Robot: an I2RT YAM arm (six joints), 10 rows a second.
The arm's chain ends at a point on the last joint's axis. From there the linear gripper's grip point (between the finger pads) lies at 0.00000 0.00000 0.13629 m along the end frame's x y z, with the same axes.
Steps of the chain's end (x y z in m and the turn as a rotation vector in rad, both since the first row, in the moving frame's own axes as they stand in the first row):
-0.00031 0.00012 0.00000 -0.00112 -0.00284 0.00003
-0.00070 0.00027 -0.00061 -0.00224 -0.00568 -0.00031
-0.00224 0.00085 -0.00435 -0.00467 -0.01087 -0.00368
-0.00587 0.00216 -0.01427 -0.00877 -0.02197 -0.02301
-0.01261 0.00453 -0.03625 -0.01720 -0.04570 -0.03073
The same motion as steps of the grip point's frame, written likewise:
-0.00070 0.00027 0.00000 -0.00112 -0.00284 0.00003
-0.00147 0.00058 -0.00061 -0.00224 -0.00568 -0.00031
-0.00372 0.00149 -0.00436 -0.00467 -0.01087 -0.00368
-0.00885 0.00339 -0.01431 -0.00877 -0.02197 -0.02301
-0.01880 0.00697 -0.03641 -0.01720 -0.04570 -0.03073

